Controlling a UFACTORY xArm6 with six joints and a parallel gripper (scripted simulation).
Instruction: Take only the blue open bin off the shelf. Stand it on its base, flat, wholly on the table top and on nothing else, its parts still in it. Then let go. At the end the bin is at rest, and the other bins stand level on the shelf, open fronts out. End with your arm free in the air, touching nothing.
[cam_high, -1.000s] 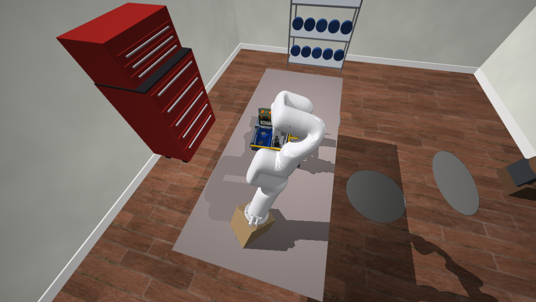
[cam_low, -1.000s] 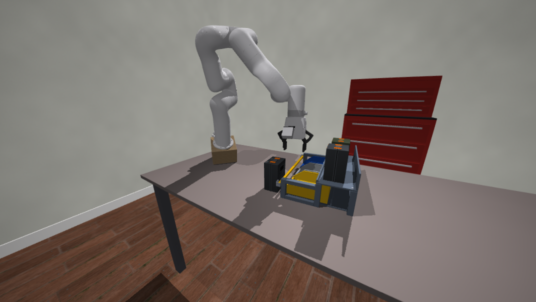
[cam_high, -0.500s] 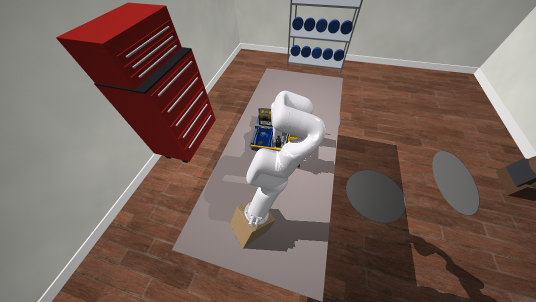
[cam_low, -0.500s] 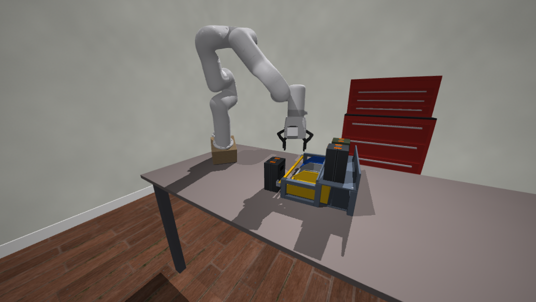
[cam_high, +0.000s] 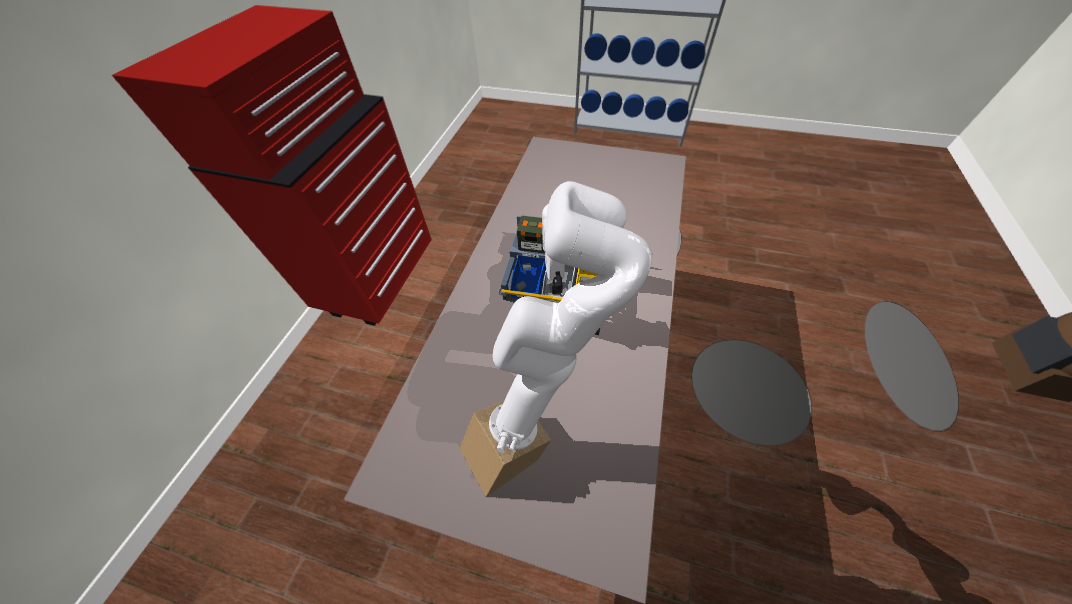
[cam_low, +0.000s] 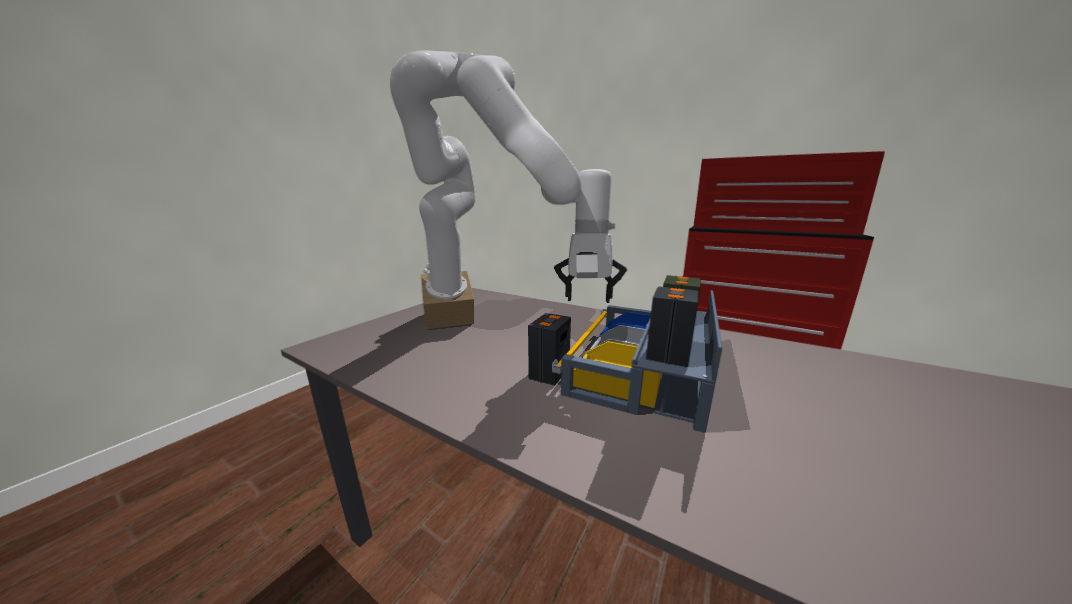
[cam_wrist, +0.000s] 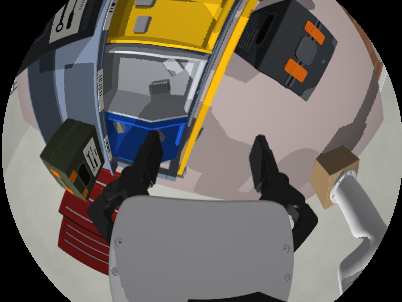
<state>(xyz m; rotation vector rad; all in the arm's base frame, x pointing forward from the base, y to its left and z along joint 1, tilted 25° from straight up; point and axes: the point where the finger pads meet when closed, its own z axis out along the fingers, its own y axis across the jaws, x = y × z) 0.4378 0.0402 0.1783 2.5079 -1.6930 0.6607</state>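
Right now my hand is 10 cm above the yellow rod. From my hand the other things lie so: grey bin 10 cm ahead, 12 cm below; then blue open bin 10 cm ahead, 12 cm to the left, 12 cm below; then yellow bin 11 cm ahead, 11 cm to the right, 12 cm below.
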